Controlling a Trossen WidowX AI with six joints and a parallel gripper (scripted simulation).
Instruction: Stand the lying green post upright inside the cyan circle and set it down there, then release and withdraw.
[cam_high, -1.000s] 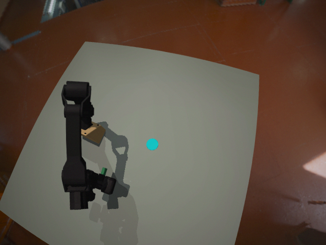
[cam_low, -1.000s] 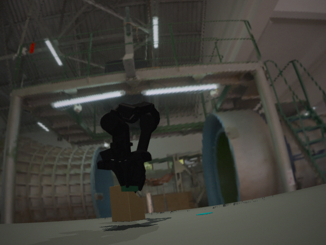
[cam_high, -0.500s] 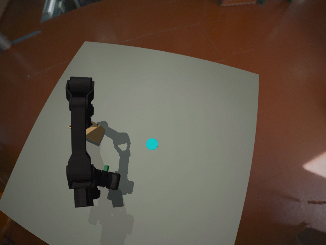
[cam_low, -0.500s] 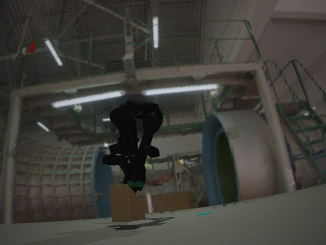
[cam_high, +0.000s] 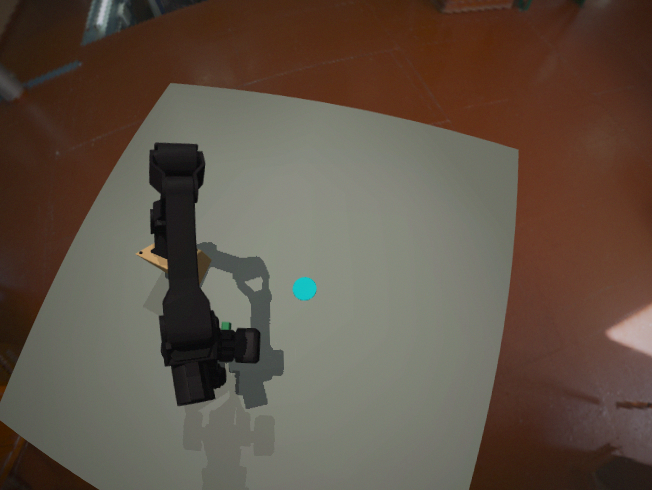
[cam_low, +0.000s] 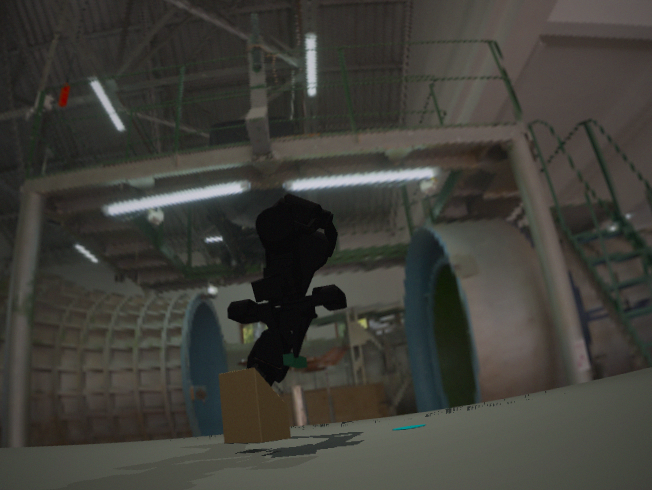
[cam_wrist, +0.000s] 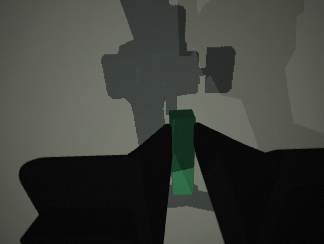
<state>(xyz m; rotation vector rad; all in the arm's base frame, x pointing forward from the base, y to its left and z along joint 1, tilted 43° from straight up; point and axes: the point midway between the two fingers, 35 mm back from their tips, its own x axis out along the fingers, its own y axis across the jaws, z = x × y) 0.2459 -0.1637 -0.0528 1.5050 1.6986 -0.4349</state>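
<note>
Now: gripper tip 9 cm short of the cyan circle, 20 cm to the right of it and 14 cm above it. From my gripper tip the other things lie so: green post: 1 cm behind, 2 cm to the left.
</note>
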